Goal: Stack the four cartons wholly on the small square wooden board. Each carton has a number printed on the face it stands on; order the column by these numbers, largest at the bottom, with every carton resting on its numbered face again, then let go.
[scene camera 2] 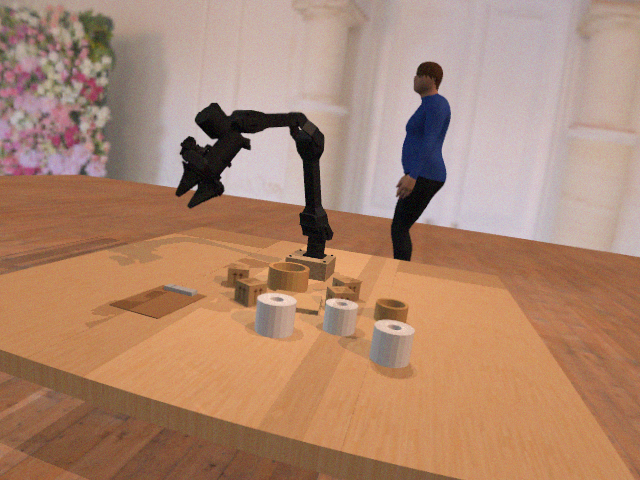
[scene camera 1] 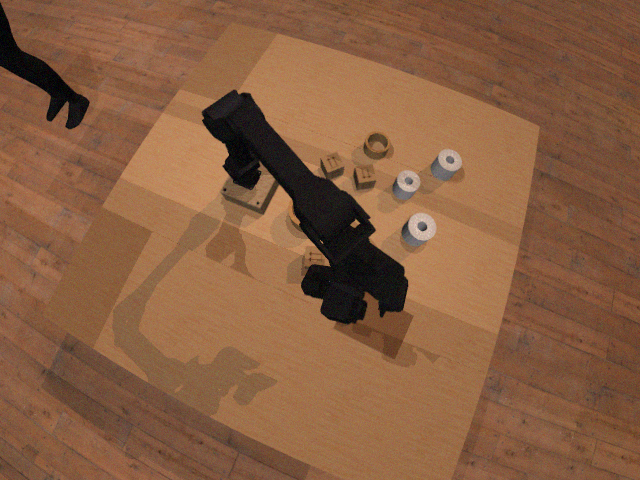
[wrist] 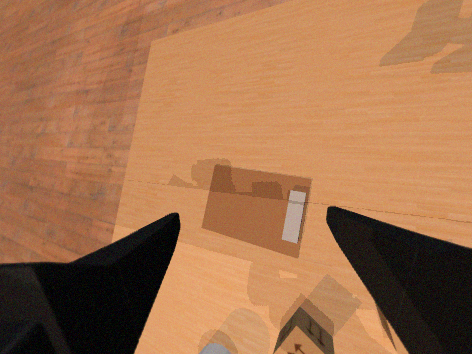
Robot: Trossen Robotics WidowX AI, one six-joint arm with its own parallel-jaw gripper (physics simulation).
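Where they show: gripper, fingertip midpoint: (scene camera 2: 183, 202) (wrist: 253, 216); arm's base, origin of the base link: (scene camera 2: 314, 255) (scene camera 1: 247, 177).
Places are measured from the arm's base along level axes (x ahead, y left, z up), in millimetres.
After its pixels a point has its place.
Observation:
Four small brown cartons with arrow marks stand apart on the table. Two (scene camera 1: 331, 165) @[x 211, y 135, z -3 mm] (scene camera 1: 364, 177) @[x 315, y 137, z -3 mm] (scene camera 2: 347, 285) @[x 240, y 155, z -10 mm] (scene camera 2: 340, 293) @[x 343, y 156, z -4 mm] are close together; a third (scene camera 1: 312, 257) @[x 273, y -141, z -3 mm] (scene camera 2: 238, 274) @[x 303, y -126, z -18 mm] stands beside the large wooden ring. A fourth (scene camera 2: 250, 291) @[x 420, y -41, z -17 mm] (wrist: 303, 332) @[x 388, y -85, z -4 mm] is hidden by the arm in scene camera 1. Their numbered faces are not visible. The small square wooden board (scene camera 2: 308, 304) @[x 348, y 83, z -45 mm] lies low among them, partly hidden behind the rolls, with no carton seen on it. My gripper (scene camera 2: 185, 200) @[x 422, y -233, z 167 mm] (wrist: 253, 216) @[x 422, y -233, z 167 mm] is open and empty, high above the table, tilted downward; its fingertips are unclear in scene camera 1.
Three white paper rolls (scene camera 1: 446, 165) @[x 530, y 276, z 8 mm] (scene camera 1: 405, 186) @[x 436, y 157, z 3 mm] (scene camera 1: 418, 230) @[x 511, y 41, z 12 mm] (scene camera 2: 275, 317) @[x 555, y 70, z -13 mm] (scene camera 2: 340, 318) @[x 473, y 185, z -18 mm] (scene camera 2: 391, 346) @[x 574, y 301, z -15 mm] stand near the cartons. A small wooden ring (scene camera 2: 390, 312) @[x 348, y 280, z -26 mm] and a large one (scene camera 2: 287, 280) @[x 260, y -3, z -21 mm] stand there too. A brown clipboard (scene camera 2: 147, 304) @[x 541, y -235, z -55 mm] (wrist: 240, 215) @[x 515, y -210, z -55 mm] with a pale bar lies flat. A person (scene camera 2: 426, 136) stands behind.

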